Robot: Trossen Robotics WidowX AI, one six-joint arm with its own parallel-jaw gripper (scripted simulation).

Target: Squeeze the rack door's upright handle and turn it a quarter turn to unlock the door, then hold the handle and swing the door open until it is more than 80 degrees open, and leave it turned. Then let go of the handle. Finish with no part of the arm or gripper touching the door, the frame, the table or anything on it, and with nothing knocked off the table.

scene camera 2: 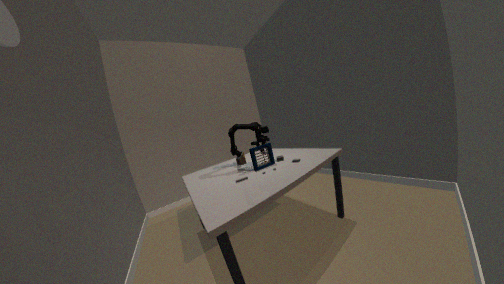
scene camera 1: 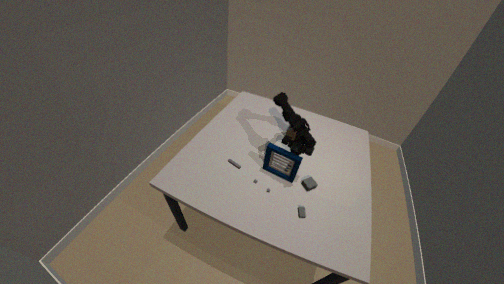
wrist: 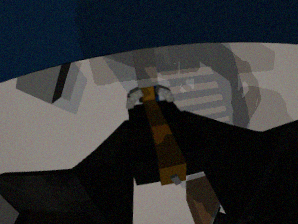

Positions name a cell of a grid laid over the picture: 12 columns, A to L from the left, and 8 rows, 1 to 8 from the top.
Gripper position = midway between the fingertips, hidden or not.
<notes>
In view: the gripper (wrist: G5), an upright handle (wrist: G6) and a grey block (wrist: B4).
</notes>
